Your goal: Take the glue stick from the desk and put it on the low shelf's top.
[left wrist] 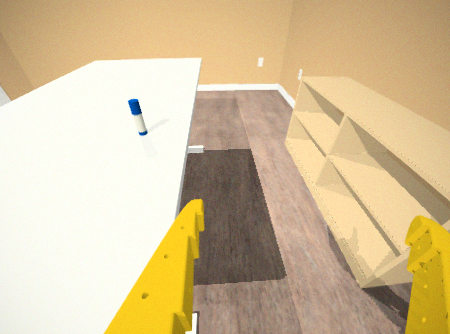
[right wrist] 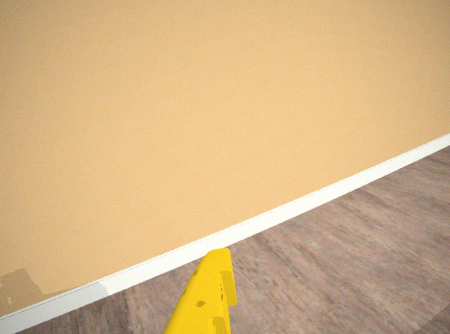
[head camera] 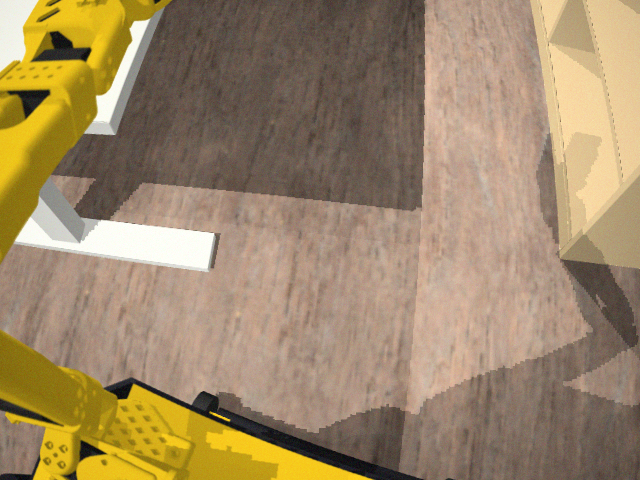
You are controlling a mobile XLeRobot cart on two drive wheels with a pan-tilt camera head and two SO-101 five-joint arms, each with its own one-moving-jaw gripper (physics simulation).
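Where they show: left hand at its tool point: [left wrist: 203, 210]; right hand at its tool point: [right wrist: 232, 268]; left arm's base at its link origin: [head camera: 98, 459].
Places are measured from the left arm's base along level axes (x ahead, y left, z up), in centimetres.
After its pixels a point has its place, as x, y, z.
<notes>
The glue stick [left wrist: 138, 118] @[69.4, 38.9, -0.2], white with a blue cap and blue base, stands upright on the white desk [left wrist: 90, 165] @[55.2, 44.7, -5.5] [head camera: 107, 127] @[27.4, 16.2, -6.4], near its right edge in the left wrist view. The low shelf [left wrist: 395, 115] @[126.6, -59.4, -16.5] [head camera: 604, 242] @[68.5, -57.2, -65.5], pale wood with open compartments, stands at the right of both views. My left gripper [left wrist: 307, 212] is open and empty, its two jaws wide apart, well short of the glue stick. My right gripper shows one notched jaw in the right wrist view, so it is fully open, with nothing seen at it.
The desk's white foot [head camera: 149, 246] lies on the floor at the left of the head view, beyond my yellow cart base [head camera: 232, 439] @[5.6, -8.2, 0.0]. A strip of floor separates desk and shelf. A wall [right wrist: 225, 110] @[-151.3, -1.0, -12.8] with a white baseboard [right wrist: 280, 216] @[-155.4, 20.7, -73.7] faces the right wrist.
</notes>
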